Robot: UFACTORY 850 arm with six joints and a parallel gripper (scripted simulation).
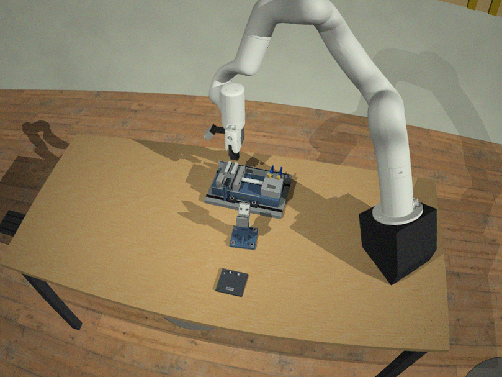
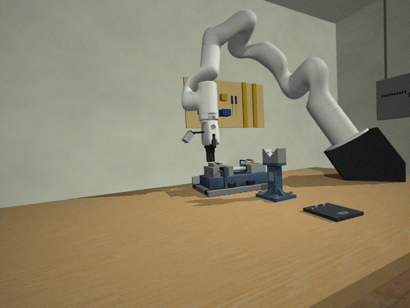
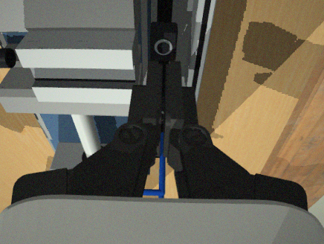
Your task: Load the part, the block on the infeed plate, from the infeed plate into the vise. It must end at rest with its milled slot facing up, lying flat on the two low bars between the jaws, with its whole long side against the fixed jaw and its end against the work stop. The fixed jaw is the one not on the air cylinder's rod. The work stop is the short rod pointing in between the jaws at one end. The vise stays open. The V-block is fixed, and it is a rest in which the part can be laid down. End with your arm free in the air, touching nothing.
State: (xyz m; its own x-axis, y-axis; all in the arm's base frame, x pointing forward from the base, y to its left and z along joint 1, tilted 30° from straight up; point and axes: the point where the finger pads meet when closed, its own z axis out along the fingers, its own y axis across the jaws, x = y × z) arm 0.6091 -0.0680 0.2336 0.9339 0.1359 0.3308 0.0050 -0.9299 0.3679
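My gripper is now 50 mm to the right of the grey block and 30 mm above it. Round my hand: grey fixed jaw: 70 mm to the left, 50 mm below, 30 mm ahead; then white cylinder rod: 90 mm behind, 70 mm to the left, 50 mm below; then black work stop rod: 110 mm to the left, 40 mm below.
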